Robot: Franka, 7 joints.
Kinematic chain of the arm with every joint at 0, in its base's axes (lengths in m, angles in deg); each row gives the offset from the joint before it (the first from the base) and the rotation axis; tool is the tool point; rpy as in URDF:
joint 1: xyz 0 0 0.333 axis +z
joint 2: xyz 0 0 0 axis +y
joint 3: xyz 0 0 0.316 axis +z
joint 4: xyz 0.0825 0 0 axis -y
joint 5: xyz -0.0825 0 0.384 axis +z
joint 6: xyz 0 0 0 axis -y
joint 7: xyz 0.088 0 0 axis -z
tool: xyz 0 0 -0.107 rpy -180 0 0
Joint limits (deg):
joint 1: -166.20..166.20
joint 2: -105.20..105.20
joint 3: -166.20..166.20
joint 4: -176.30..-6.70
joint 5: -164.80..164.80
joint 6: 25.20..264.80
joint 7: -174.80..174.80
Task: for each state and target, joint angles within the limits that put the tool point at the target. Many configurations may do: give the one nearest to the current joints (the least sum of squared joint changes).
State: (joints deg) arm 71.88 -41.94 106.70 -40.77 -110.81 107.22 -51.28
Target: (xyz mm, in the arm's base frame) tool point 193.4 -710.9 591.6
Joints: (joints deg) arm 106.89 -78.75 102.53 -6.70 -116.38 76.07 -51.28
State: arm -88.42 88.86 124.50 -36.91 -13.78 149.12 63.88
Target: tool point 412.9 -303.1 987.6
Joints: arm -74.45 56.11 134.81 -54.04 -14.15 145.85 63.88
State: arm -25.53 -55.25 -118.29 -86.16 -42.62 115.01 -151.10
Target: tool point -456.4 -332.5 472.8
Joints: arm -39.94 -42.71 -84.72 -104.33 -33.33 93.34 -151.10
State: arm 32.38 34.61 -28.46 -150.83 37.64 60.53 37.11
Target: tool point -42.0 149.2 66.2
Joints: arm 52.66 58.03 5.12 -151.31 49.00 69.65 37.11
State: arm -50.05 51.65 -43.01 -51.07 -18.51 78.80 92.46
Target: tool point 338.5 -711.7 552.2
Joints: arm -46.41 55.41 -40.81 -33.02 -19.89 107.21 92.46
